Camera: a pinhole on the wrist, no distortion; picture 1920 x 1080 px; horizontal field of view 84.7 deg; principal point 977.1 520.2 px. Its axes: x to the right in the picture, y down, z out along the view. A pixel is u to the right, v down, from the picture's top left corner.
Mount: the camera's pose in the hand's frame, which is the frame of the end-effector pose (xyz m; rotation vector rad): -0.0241 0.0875 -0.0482 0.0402 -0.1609 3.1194
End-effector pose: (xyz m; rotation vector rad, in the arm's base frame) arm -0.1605 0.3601 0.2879 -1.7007 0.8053 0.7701
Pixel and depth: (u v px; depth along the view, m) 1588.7 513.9 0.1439
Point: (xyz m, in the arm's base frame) -0.2907 0.4521 0.3094
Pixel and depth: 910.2 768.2 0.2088
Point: -0.1940 0.5060 0.2475
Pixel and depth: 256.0 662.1 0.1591
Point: -0.1607 0.4385 0.1656
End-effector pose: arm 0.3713 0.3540 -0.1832 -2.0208 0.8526 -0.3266
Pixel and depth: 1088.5 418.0 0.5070
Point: 0.5281 0.6608 -0.5094
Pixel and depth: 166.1 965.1 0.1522
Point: 0.4870 0.3464 -0.2499
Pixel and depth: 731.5 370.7 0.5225
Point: 0.6544 0.5422 -0.5498
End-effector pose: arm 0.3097 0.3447 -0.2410 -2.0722 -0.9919 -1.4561
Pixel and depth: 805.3 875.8 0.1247
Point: 0.3785 0.3715 -0.2662
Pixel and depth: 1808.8 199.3 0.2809
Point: 0.5284 0.3421 -0.5419
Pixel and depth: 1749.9 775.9 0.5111
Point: 0.4595 0.5909 -0.7738
